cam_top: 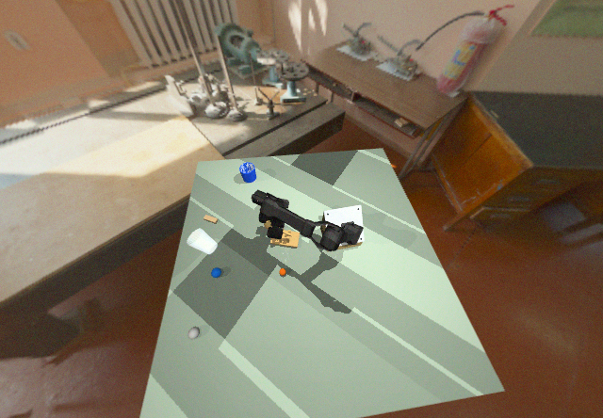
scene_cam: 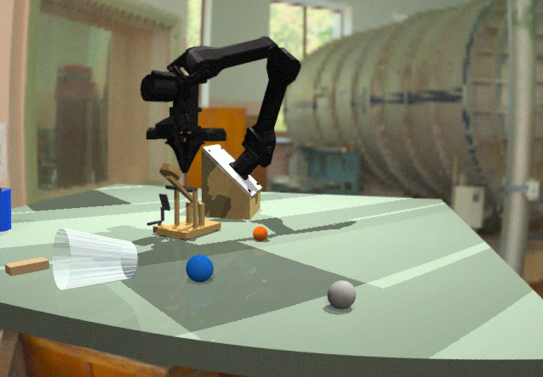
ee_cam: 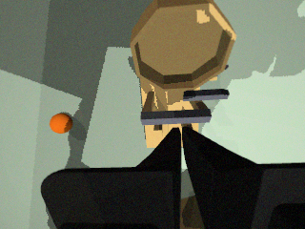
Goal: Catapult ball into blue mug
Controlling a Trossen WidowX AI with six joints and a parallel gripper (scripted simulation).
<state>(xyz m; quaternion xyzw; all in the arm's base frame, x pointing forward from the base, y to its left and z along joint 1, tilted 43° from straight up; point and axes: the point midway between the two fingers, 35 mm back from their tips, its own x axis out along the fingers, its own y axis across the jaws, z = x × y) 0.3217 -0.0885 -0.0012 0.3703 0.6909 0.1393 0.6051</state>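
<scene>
The wooden catapult lies 2 cm to the right of my gripper tip and 7 cm below it. Also, from my gripper tip: blue ball: 32 cm ahead, 12 cm to the left, 12 cm below; small wooden block: 37 cm ahead, 18 cm to the right, 13 cm below; orange ball: 2 cm ahead, 18 cm to the left, 12 cm below.
</scene>
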